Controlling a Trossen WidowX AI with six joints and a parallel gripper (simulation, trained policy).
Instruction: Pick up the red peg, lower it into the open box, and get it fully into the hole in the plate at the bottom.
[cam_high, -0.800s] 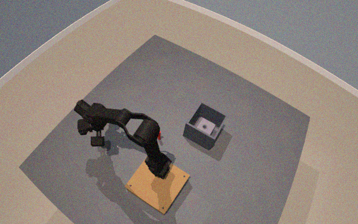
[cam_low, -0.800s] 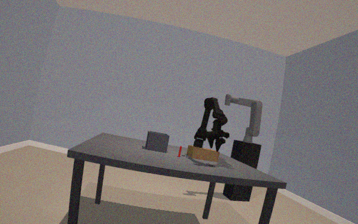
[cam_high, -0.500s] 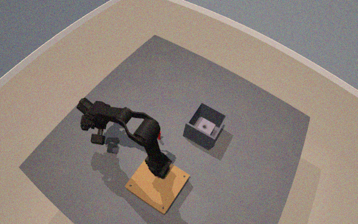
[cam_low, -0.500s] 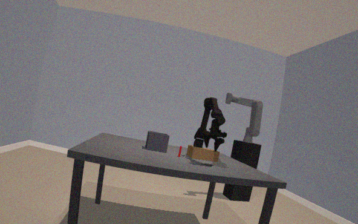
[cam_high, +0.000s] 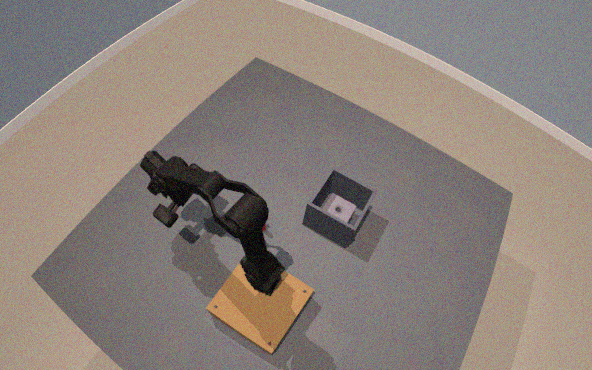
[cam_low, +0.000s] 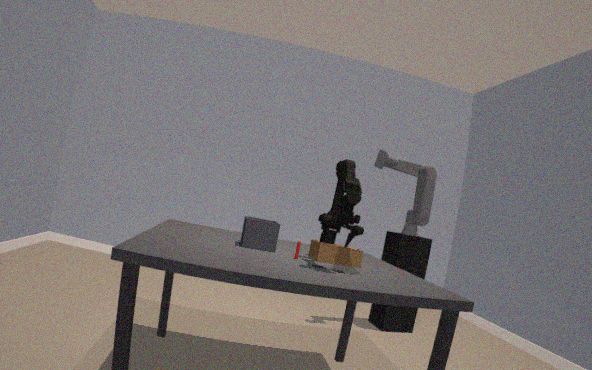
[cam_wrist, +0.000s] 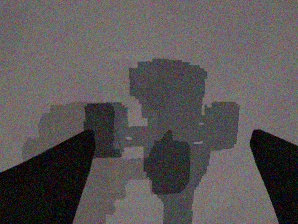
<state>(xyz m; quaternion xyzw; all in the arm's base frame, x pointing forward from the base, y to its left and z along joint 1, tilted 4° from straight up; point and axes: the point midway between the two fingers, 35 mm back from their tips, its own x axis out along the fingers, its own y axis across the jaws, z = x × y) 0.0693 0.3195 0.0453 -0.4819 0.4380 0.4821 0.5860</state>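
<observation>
Right now my gripper tip is 22 cm to the left of the red peg, 9 cm short of it and 7 cm above it. From my gripper tip the other things lie so: pale plate 40 cm to the right, 25 cm ahead, 7 cm below.
</observation>
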